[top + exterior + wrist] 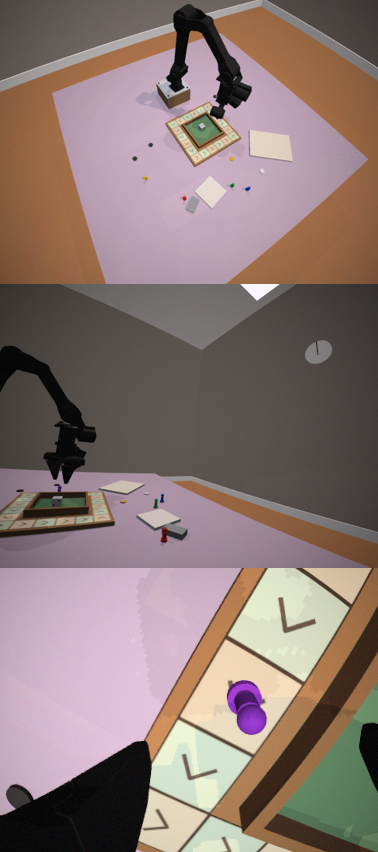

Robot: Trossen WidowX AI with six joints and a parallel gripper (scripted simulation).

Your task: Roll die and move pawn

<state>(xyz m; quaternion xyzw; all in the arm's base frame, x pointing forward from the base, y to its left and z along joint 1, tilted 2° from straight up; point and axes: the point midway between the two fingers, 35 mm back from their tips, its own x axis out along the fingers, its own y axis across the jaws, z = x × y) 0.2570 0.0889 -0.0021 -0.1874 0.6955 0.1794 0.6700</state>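
The purple pawn lies 30 mm below my gripper tip. Also, from my gripper tip: white die 110 mm to the right, 40 mm below; green dice tray 10 mm ahead, 110 mm to the right, 50 mm below; yellow disc 220 mm ahead, 100 mm to the right, 60 mm below.
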